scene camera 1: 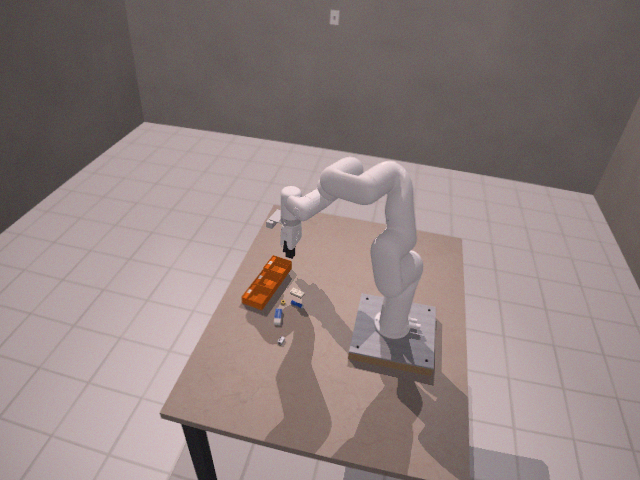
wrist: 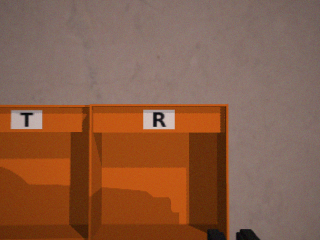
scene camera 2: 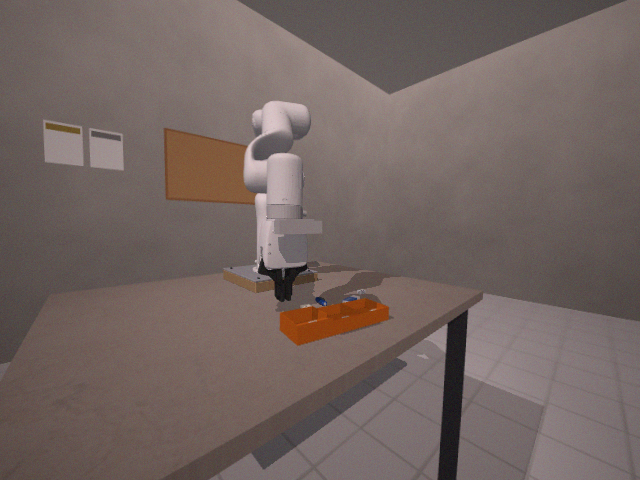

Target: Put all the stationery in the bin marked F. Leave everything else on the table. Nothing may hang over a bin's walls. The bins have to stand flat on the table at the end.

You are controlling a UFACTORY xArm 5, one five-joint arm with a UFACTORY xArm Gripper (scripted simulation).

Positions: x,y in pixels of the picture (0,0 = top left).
Scene:
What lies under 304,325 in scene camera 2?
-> A bin.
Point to a bin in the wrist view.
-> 123,164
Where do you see a bin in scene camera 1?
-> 276,269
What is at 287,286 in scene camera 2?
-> My gripper.

